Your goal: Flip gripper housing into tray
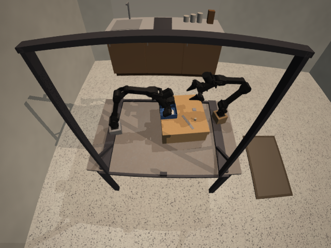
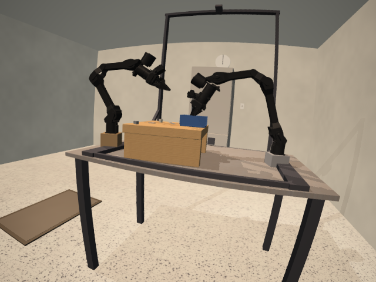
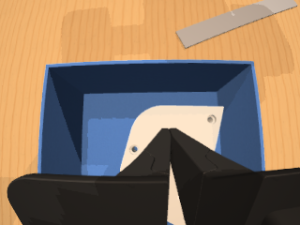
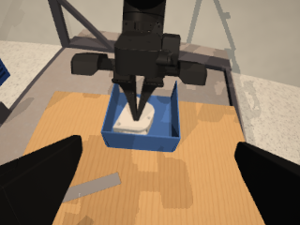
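My left hand is 5 cm above the blue tray, 2 cm to the left of it and 1 cm short of it. From my left hand the other things lie so: white gripper housing 5 cm below; wooden block 13 cm below, 11 cm to the right, 1 cm ahead; grey strip 13 cm to the right, 9 cm behind, 7 cm below.
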